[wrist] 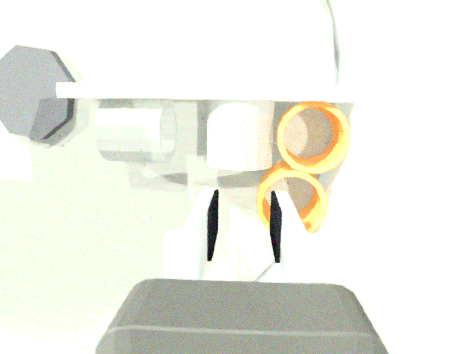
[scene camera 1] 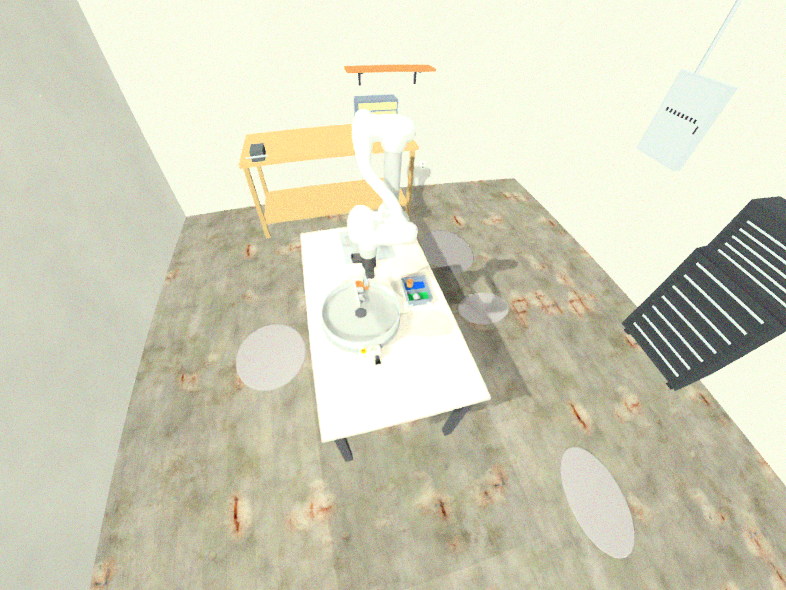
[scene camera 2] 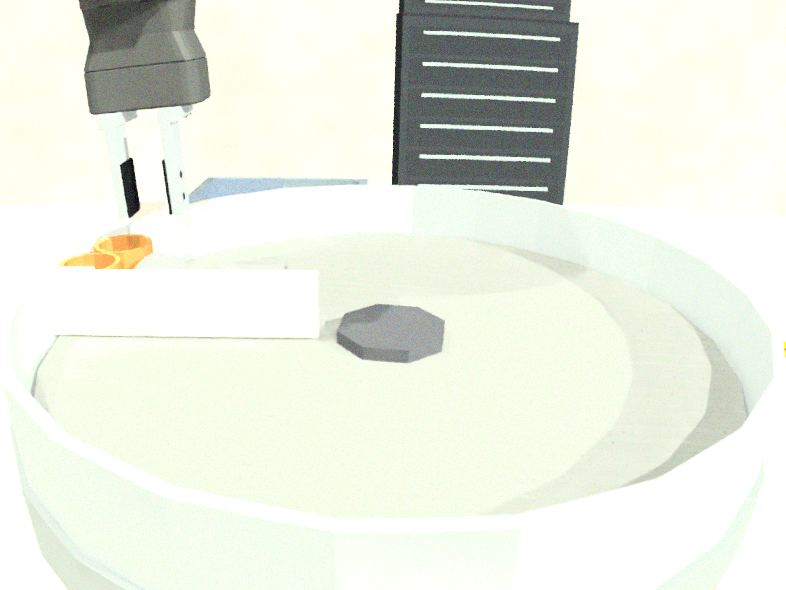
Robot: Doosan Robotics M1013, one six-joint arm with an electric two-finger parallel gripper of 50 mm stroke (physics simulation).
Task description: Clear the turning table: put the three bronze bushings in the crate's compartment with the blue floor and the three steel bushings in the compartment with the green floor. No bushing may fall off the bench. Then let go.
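Places are measured from the arm's base along level axes (x back, y up, z left), in metres.
Pixels of known places: gripper, fingertip midpoint: (wrist: 244, 211) (scene camera 1: 365, 283) (scene camera 2: 154, 212).
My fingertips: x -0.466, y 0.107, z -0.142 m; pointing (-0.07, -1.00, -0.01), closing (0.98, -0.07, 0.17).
For each thing: its top centre in the pictures, then the offset to it from my fingertips. "spot": a spot on its surface instead. Level surfaces: height alone.
- crate at its top centre: (scene camera 2: 276, 193) (scene camera 1: 416, 288) dx -0.095, dy -0.062, dz +0.280 m
- bronze bushing at its top centre: (scene camera 1: 410, 281) dx -0.027, dy -0.068, dz +0.271 m
- steel bushing at its top centre: (scene camera 1: 417, 295) dx -0.143, dy -0.068, dz +0.258 m
- white bar at a spot on its surface: (wrist: 200, 91) (scene camera 2: 173, 271) spot: dx -0.015, dy -0.019, dz -0.062 m
- dark hub at its top centre: (scene camera 2: 392, 325) (wrist: 27, 92) (scene camera 1: 360, 312) dx -0.138, dy -0.051, dz -0.084 m
- small device at a spot on its surface: (scene camera 1: 375, 353) spot: dx -0.392, dy -0.065, dz -0.105 m
- white bench at its surface level: dy -0.112 m
My gripper (scene camera 1: 366, 285) (scene camera 2: 152, 209) (wrist: 244, 211) is partly open and empty, above the turning table's (scene camera 2: 412, 552) rim area. In the wrist view, two bronze bushings stand upright: one (wrist: 341, 150) by the white bar, the other (wrist: 315, 220) touching it and partly behind my right finger. Two steel bushings lie on their sides along the bar, one (wrist: 240, 137) beside the bronze pair, one (wrist: 130, 134) nearer the hub. In the crate (scene camera 1: 419, 302), a bronze bushing (scene camera 1: 410, 283) is in the blue-floored compartment and a steel bushing (scene camera 1: 416, 296) in the green-floored one.
The white bar (scene camera 2: 190, 301) (wrist: 200, 91) reaches from the rim towards the dark hub (scene camera 1: 360, 312) (scene camera 2: 390, 333) (wrist: 35, 95). A raised wall surrounds the turning table. A small device (scene camera 1: 375, 353) stands beside it on the white bench (scene camera 1: 406, 387). A dark cabinet (scene camera 2: 485, 114) stands behind.
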